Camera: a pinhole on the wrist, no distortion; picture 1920 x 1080 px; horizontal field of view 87.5 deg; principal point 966.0 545.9 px. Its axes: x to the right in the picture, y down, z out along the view. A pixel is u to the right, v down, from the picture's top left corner.
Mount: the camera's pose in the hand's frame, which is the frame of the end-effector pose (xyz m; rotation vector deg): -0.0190 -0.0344 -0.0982 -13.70 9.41 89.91
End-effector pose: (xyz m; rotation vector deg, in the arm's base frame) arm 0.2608 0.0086 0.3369 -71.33 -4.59 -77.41
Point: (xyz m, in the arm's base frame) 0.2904 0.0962 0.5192
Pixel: 328 79
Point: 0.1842 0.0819 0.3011
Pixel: outside the picture
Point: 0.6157 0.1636 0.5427
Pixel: 967 172
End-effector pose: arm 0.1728 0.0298 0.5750 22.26 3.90 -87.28
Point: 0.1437 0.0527 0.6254
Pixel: 821 629
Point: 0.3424 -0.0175 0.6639
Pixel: 1781 261
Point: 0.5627 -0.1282 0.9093
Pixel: 1734 293
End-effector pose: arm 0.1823 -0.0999 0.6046 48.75 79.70 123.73
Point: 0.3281 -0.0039 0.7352
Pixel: 1062 465
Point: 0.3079 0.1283 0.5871
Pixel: 427 255
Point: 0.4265 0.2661 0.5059
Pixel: 160 365
